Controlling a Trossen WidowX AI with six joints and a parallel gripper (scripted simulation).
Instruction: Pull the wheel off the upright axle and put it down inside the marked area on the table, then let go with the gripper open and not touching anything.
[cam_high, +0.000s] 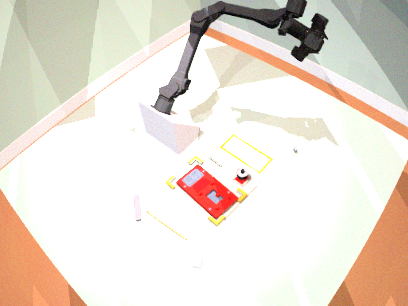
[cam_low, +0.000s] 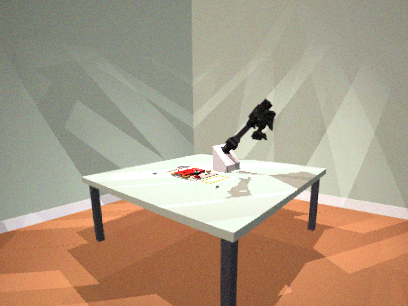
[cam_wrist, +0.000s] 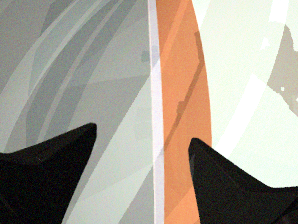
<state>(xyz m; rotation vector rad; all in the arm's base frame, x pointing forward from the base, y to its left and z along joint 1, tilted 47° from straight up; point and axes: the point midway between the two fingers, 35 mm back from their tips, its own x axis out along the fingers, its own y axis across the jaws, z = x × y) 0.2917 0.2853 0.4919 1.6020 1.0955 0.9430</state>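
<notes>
Now: the wheel 70 mm ahead of my gripper tip, 500 mm to the right of it and 270 mm below it. The rest, counted from my gripper tip: small white block: 200 mm ahead, 820 mm to the right, 300 mm below; then thin wooden stick: 40 mm ahead, 810 mm to the right, 310 mm below; then upright axle: 80 mm ahead, 500 mm to the right, 270 mm below.
</notes>
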